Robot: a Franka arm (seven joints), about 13 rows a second.
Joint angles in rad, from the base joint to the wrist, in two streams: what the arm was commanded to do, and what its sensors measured. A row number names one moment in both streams.
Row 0, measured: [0.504 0.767 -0.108 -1.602 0.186 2.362 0.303]
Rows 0 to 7, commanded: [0.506 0.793 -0.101 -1.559 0.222 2.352 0.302]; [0.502 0.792 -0.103 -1.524 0.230 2.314 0.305]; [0.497 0.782 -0.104 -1.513 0.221 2.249 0.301]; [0.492 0.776 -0.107 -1.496 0.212 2.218 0.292]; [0.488 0.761 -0.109 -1.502 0.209 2.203 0.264]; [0.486 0.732 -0.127 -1.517 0.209 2.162 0.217]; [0.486 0.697 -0.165 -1.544 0.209 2.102 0.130]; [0.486 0.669 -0.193 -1.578 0.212 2.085 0.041]
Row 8, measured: [0.497 0.740 -0.153 -1.518 0.201 2.145 0.180]
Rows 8 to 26, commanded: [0.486 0.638 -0.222 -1.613 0.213 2.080 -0.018]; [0.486 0.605 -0.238 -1.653 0.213 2.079 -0.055]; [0.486 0.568 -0.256 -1.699 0.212 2.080 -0.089]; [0.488 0.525 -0.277 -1.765 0.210 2.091 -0.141]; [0.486 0.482 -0.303 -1.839 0.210 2.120 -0.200]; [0.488 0.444 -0.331 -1.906 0.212 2.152 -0.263]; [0.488 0.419 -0.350 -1.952 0.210 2.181 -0.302]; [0.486 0.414 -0.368 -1.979 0.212 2.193 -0.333]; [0.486 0.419 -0.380 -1.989 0.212 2.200 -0.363]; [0.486 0.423 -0.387 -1.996 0.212 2.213 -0.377]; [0.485 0.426 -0.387 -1.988 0.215 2.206 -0.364]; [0.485 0.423 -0.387 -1.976 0.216 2.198 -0.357]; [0.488 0.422 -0.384 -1.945 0.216 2.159 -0.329]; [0.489 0.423 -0.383 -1.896 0.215 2.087 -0.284]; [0.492 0.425 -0.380 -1.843 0.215 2.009 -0.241]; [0.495 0.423 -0.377 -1.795 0.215 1.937 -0.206]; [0.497 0.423 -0.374 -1.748 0.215 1.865 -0.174]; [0.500 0.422 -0.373 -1.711 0.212 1.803 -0.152]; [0.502 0.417 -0.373 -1.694 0.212 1.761 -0.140]
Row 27, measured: [0.502 0.428 -0.378 -1.741 0.201 1.850 -0.177]
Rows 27 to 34, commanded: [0.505 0.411 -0.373 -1.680 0.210 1.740 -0.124]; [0.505 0.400 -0.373 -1.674 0.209 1.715 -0.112]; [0.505 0.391 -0.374 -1.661 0.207 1.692 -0.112]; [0.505 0.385 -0.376 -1.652 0.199 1.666 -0.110]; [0.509 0.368 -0.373 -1.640 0.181 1.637 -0.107]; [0.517 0.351 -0.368 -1.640 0.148 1.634 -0.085]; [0.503 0.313 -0.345 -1.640 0.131 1.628 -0.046]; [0.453 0.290 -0.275 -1.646 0.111 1.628 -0.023]
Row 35, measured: [0.503 0.360 -0.357 -1.635 0.157 1.654 -0.081]
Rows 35 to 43, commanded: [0.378 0.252 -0.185 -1.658 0.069 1.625 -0.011]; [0.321 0.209 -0.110 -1.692 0.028 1.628 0.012]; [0.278 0.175 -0.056 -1.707 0.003 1.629 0.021]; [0.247 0.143 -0.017 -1.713 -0.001 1.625 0.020]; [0.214 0.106 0.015 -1.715 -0.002 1.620 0.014]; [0.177 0.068 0.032 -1.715 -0.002 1.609 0.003]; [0.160 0.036 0.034 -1.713 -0.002 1.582 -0.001]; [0.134 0.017 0.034 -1.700 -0.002 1.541 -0.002]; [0.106 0.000 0.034 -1.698 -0.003 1.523 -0.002]
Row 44, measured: [0.165 0.056 0.011 -1.670 0.009 1.552 0.004]
